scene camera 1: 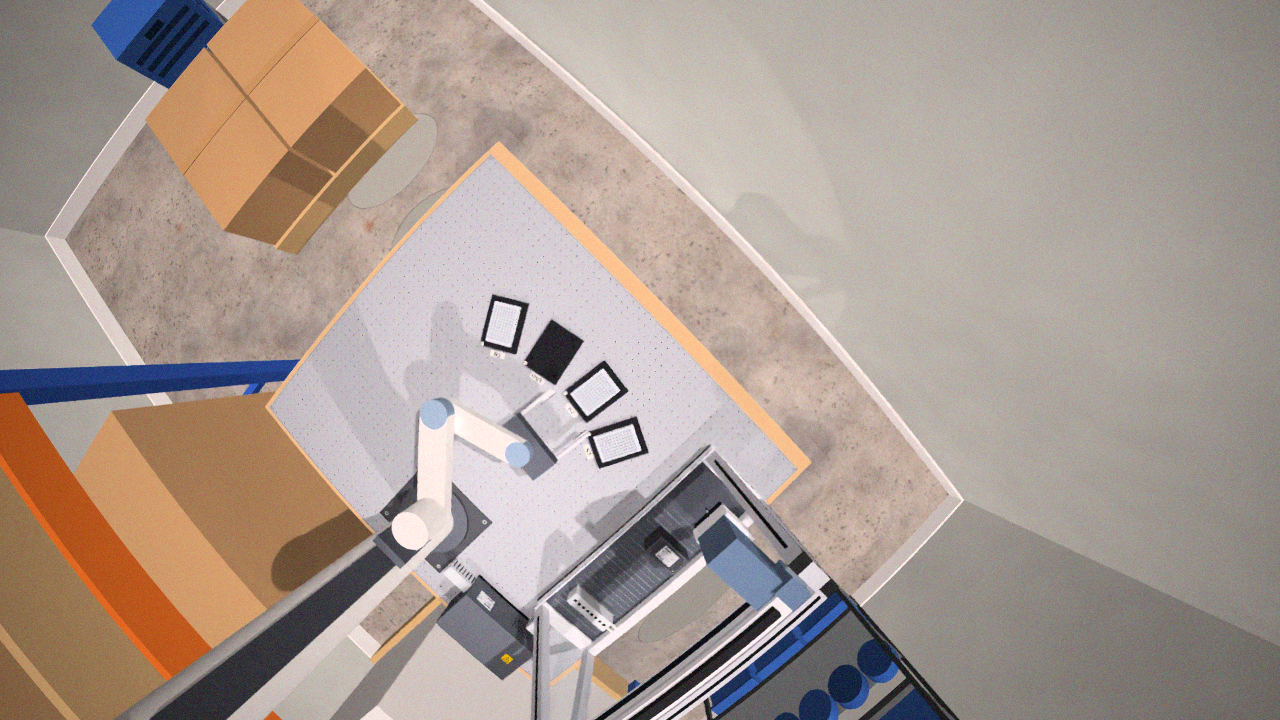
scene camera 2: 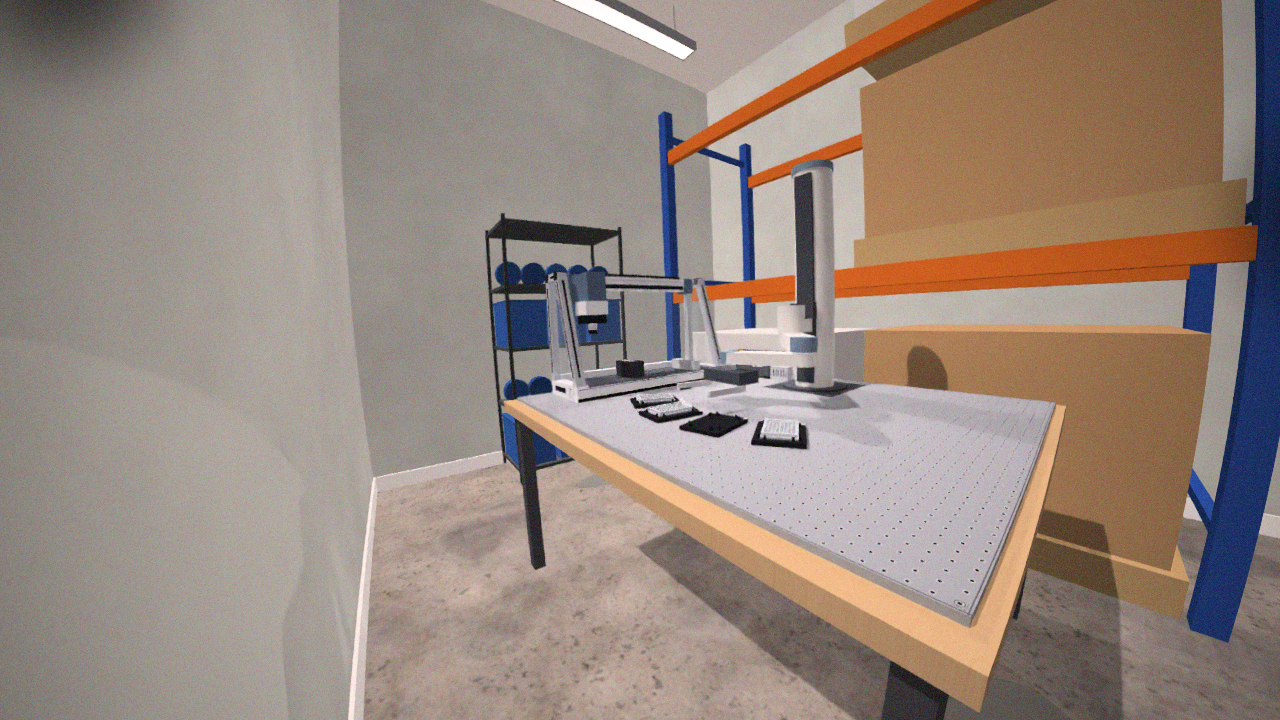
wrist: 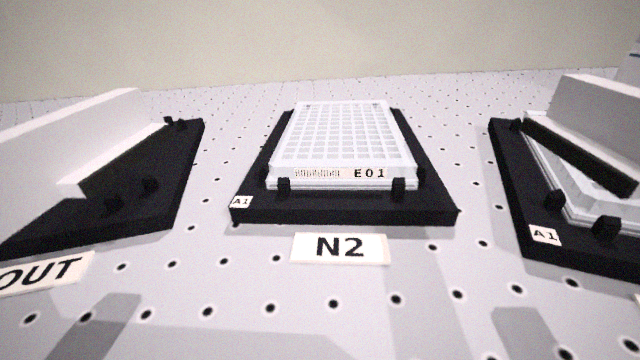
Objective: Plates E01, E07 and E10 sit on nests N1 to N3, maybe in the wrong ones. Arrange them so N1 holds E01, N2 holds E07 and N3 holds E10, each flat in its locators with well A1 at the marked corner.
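Places are measured from the arm's base along level axes (x ahead, y right, z down), in millimetres.
Pixels of known places: gripper, fingertip midpoint: (scene camera 1: 570,411) (scene camera 2: 692,390) (wrist: 337,106); arm's base at its link origin: (scene camera 2: 814,389).
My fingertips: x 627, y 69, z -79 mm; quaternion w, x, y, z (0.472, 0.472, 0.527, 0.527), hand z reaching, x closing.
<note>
Ahead of a thing's pixels: the offset from my fingertips to its middle. "*": to the spot under its first point. Level surfaces: height alone.
Plate E01 @[dx +84, dy +10, dz +48 mm] (wrist: 342,137) (scene camera 1: 596,391) (scene camera 2: 671,410) lies flat on nest N2 @[dx +84, dy +10, dz +56 mm] (wrist: 345,214), its code toward the wrist camera; the nest's A1 mark is at its near left corner. An unlettered-looking plate @[dx +21, dy +171, dz +48 mm] (wrist: 600,207) (scene camera 1: 618,442) sits on nest N3 @[dx +21, dy +171, dz +56 mm] (wrist: 530,245), partly behind the right finger. Another plate @[dx +25, dy -340, dz +48 mm] (scene camera 1: 504,323) (scene camera 2: 780,428) sits on nest N1; its code is unreadable. The OUT nest @[dx +76, dy -168, dz +56 mm] (wrist: 165,200) (scene camera 1: 554,351) (scene camera 2: 713,423) is empty. My gripper (wrist: 337,106) (scene camera 1: 571,412) is open and empty, low and wide apart around N2's near side.
A gantry machine (scene camera 1: 563,586) (scene camera 2: 626,385) stands beside N3, with a black block @[* dx -85, dy +481, dz -54 mm] (scene camera 1: 664,548) (scene camera 2: 629,367) on its deck. A dark grey box @[* dx -700, dy +305, dz -48 mm] (scene camera 1: 487,626) stands near the arm base. Cardboard boxes (scene camera 1: 277,116) and a storage rack (scene camera 2: 666,205) stand beyond the table @[dz +79 mm] (scene camera 2: 769,550).
</note>
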